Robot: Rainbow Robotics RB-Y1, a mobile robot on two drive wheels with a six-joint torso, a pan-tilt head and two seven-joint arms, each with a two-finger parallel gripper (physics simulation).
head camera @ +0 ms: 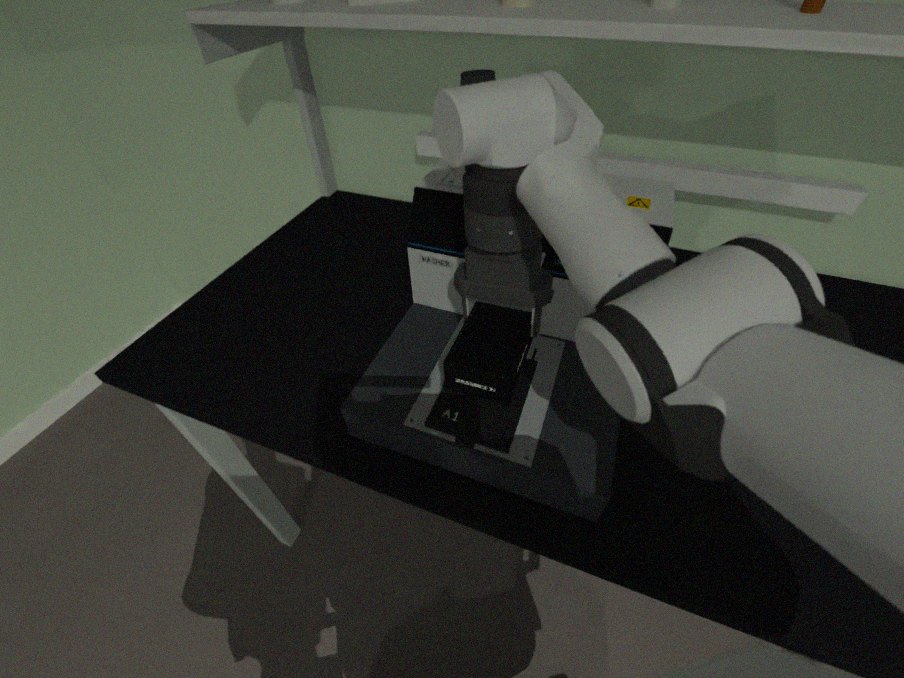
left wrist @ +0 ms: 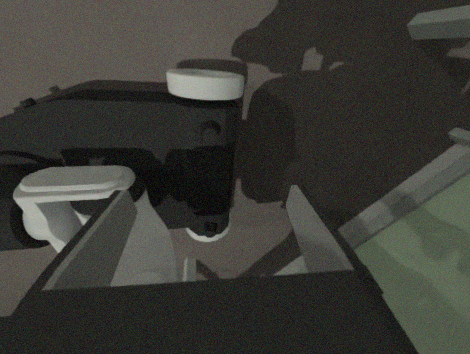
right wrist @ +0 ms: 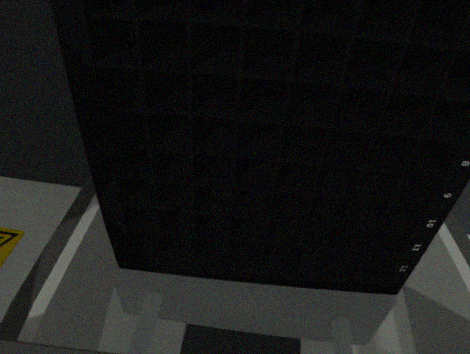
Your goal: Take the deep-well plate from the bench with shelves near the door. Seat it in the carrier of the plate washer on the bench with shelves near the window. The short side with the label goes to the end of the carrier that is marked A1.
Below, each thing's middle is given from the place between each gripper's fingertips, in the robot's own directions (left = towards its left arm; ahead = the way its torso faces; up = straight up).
The plate washer carrier point(head camera: 480, 418) is 6 cm below my right hand, 6 cm behind it and 4 cm to the left of it. Round my right hand: black deep-well plate point(head camera: 485, 361) 4 cm behind, 3 cm to the left.
The plate washer carrier is 46 cm above my left hand, 40 cm ahead of it and 37 cm to the right of it. Round my left hand: black deep-well plate: 52 cm above, 42 cm ahead, 39 cm to the right.
